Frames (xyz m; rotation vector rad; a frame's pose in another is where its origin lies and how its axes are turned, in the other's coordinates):
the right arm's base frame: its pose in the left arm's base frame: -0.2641 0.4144 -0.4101 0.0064 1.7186 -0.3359
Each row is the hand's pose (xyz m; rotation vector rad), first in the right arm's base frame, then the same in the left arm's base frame.
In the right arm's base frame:
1: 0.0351 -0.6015 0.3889 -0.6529 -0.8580 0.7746
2: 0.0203 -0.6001 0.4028 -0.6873 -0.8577 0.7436
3: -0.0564 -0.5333 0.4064 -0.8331 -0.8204 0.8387
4: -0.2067 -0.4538 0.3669 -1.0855 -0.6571 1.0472
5: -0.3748 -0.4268 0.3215 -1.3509 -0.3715 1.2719
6: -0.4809 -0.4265 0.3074 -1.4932 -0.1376 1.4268
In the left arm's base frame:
1: -0.0113 -0.2552 -0.3655 0.0428 0.8026 0.7171
2: 0.0051 -0.2543 -0.3534 -0.0014 0.8086 0.7236
3: 0.0352 -0.1770 -0.2944 -0.0174 0.8112 0.8972
4: 0.0394 -0.0643 -0.1611 0.0014 0.8712 1.2397
5: 0.0309 0.0027 0.0016 0.0425 0.9890 1.6364
6: 0.0364 0.0258 0.1060 0.1043 1.0782 1.9004

